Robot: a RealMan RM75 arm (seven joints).
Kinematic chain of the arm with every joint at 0, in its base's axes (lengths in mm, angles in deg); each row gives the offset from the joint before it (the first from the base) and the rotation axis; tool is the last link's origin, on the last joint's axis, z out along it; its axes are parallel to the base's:
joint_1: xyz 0 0 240.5 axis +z
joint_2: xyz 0 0 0 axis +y
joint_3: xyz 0 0 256 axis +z
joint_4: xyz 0 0 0 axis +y
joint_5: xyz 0 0 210 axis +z
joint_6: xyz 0 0 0 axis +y
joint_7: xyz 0 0 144 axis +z
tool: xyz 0 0 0
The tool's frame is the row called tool.
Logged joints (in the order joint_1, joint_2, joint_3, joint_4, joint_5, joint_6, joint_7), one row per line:
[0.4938, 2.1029, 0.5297, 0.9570, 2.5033, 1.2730, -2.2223]
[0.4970, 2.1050, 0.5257, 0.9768, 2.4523, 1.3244, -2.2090]
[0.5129, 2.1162, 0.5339, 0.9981, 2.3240, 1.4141, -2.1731]
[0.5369, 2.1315, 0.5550, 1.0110, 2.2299, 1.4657, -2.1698]
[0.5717, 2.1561, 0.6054, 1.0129, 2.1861, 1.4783, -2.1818]
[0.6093, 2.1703, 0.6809, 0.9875, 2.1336, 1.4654, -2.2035]
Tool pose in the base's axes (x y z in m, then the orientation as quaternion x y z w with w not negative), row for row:
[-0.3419, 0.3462, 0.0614, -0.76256, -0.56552, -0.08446, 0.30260]
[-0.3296, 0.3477, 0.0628, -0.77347, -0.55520, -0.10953, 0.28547]
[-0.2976, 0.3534, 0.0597, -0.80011, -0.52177, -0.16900, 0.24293]
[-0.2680, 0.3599, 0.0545, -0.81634, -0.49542, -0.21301, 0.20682]
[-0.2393, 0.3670, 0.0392, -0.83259, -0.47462, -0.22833, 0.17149]
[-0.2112, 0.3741, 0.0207, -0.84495, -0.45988, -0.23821, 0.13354]
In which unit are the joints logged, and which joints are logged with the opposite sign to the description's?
The joints are logged in radians. Opposite sign: joint_1, joint_2.
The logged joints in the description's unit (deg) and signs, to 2 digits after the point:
[-28.29, -120.49, 30.35, 54.83, 143.43, 72.94, -127.33]
[-28.48, -120.61, 30.12, 55.97, 140.51, 75.88, -126.57]
[-29.39, -121.25, 30.59, 57.19, 133.16, 81.02, -124.51]
[-30.76, -122.13, 31.80, 57.93, 127.76, 83.98, -124.32]
[-32.76, -123.54, 34.69, 58.03, 125.25, 84.70, -125.01]
[-34.91, -124.35, 39.01, 56.58, 122.25, 83.96, -126.25]

